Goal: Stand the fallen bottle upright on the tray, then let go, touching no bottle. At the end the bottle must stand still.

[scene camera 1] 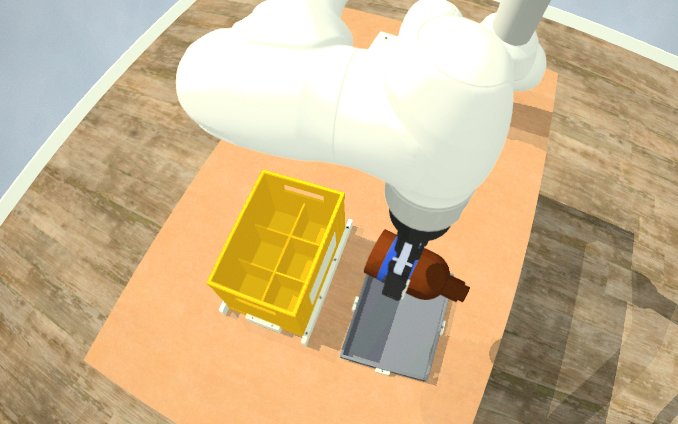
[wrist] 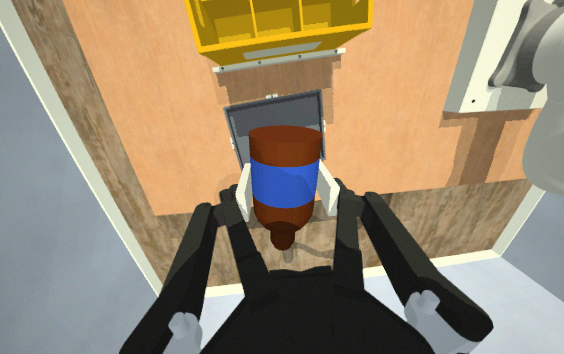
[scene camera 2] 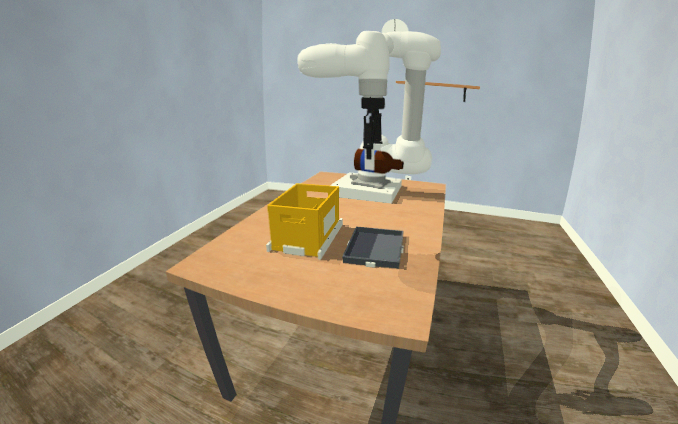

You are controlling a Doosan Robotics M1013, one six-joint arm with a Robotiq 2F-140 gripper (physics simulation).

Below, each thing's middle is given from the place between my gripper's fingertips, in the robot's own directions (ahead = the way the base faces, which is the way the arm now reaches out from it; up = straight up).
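Labels:
Counting from my hand, I find the pale rail [wrist: 327, 53] 16 cm to the right, 1 cm behind and 29 cm below. As for the brown bottle [scene camera 1: 430, 277], my hand is 2 cm to the right of it and 2 cm below it.

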